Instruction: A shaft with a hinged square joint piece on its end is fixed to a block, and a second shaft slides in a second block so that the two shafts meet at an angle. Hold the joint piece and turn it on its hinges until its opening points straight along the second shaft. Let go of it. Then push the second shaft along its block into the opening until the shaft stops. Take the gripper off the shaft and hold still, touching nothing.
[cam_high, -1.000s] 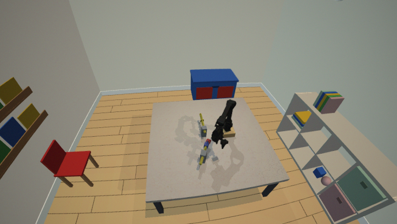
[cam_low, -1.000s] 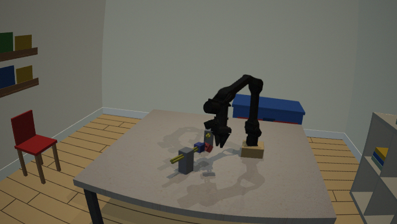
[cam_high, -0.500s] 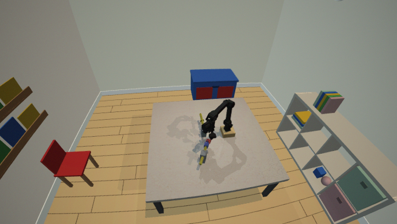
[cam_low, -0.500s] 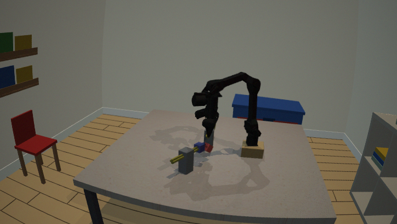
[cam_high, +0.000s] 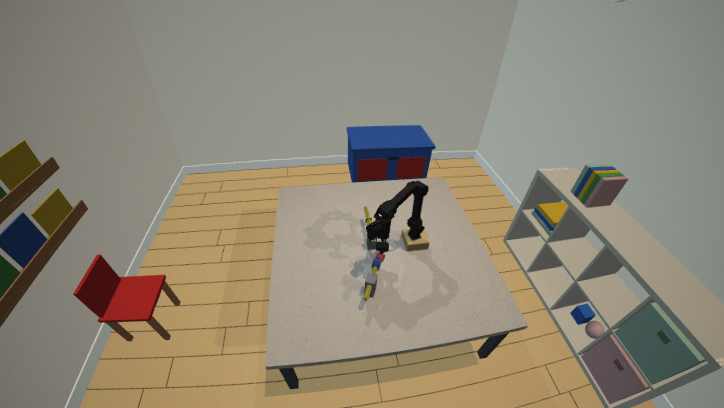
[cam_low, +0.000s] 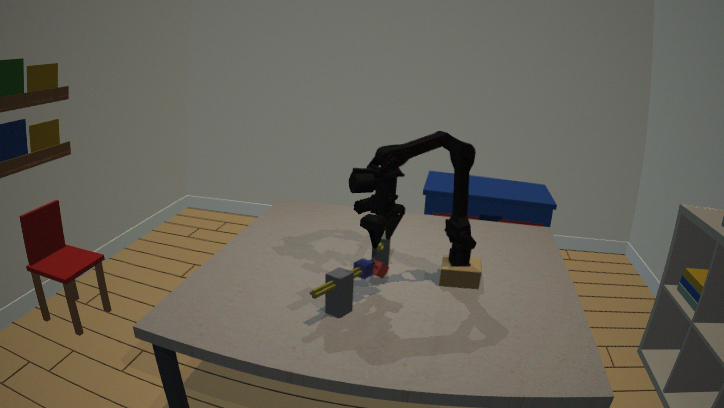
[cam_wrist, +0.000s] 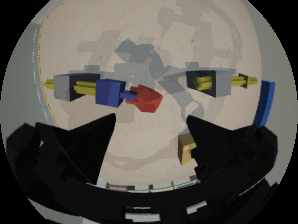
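Now: the red joint piece 8 cm below my gripper tip, 1 cm to the left of it and 1 cm ahead of it.
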